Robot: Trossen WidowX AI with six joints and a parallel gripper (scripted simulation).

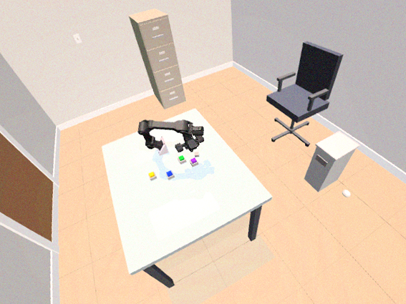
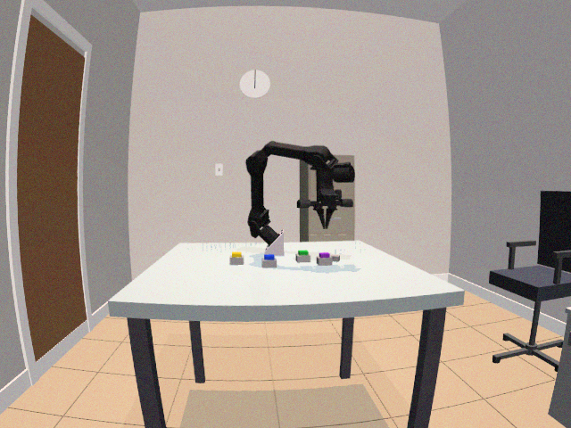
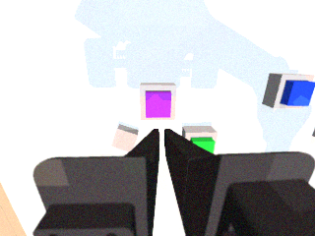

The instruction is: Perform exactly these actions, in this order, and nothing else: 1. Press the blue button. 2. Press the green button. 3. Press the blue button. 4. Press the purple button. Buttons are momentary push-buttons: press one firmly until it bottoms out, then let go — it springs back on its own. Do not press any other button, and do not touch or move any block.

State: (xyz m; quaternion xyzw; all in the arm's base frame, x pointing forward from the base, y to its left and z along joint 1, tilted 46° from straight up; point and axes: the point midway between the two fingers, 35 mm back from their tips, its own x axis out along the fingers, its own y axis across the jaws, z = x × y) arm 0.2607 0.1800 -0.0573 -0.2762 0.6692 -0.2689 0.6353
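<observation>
Right now my gripper tip is 90 mm above the purple button. Round my gripper tip: green button (90 mm below, 70 mm to the right, 70 mm behind); blue button (190 mm to the right, 90 mm below, 20 mm ahead); small pale block (110 mm below, 60 mm behind, 50 mm to the left).
</observation>
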